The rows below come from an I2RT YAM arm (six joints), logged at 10 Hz.
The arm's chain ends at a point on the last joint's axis. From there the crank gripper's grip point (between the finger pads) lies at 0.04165 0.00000 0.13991 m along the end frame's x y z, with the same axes.
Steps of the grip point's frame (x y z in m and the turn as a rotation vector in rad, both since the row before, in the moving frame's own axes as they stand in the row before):
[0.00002, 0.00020, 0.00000, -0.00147, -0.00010, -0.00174]
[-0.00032, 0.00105, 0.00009, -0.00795, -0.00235, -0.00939]
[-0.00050, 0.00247, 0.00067, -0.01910, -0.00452, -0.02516]
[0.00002, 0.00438, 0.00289, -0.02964, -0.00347, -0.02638]
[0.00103, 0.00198, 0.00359, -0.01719, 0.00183, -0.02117]
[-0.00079, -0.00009, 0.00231, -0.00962, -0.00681, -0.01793]
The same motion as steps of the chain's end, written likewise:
[0.00003, 0.00007, 0.00000, -0.00147, -0.00010, -0.00174]
[0.00001, 0.00033, 0.00000, -0.00795, -0.00235, -0.00939]
[0.00011, 0.00084, 0.00050, -0.01910, -0.00452, -0.02516]
[0.00047, 0.00132, 0.00279, -0.02964, -0.00347, -0.02638]
[0.00076, 0.00046, 0.00368, -0.01719, 0.00183, -0.02117]
[0.00016, -0.00070, 0.00203, -0.00962, -0.00681, -0.01793]

